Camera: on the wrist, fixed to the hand. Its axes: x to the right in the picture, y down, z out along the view.
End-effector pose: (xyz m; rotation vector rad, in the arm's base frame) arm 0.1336 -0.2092 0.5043 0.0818 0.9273 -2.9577
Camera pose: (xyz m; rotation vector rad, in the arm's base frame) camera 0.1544 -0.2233 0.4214 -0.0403 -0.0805 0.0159
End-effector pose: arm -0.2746 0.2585 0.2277 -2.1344 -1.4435 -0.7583
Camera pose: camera -0.2347 0.1884 0.2593 -1.7192 1.9472 1.3749
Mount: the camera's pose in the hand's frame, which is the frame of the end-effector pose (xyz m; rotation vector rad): -0.0152 0.0599 -0.0607 0.0290 -1.0005 2.9773
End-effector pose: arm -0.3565 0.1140 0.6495 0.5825 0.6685 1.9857
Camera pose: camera -0.4255 0.0621 0.6422 -1.1663 0.8196 -0.8139
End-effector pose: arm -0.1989 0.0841 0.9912 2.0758 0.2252 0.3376
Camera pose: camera -0.2319 0.0990 1.0699 -0.4026 2.8375 -0.5651
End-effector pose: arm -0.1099 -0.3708 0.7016 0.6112 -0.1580 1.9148
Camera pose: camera -0.1794 -0.3855 0.6521 -0.4272 0.8749 -0.9164
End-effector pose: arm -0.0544 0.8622 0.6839 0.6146 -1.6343 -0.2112
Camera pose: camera -0.0113 0.9328 0.7096 2.0252 1.3250 -1.5152
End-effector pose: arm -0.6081 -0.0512 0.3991 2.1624 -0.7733 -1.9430
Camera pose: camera -0.5674 -0.1101 0.4479 -1.0719 -1.6934 -0.3906
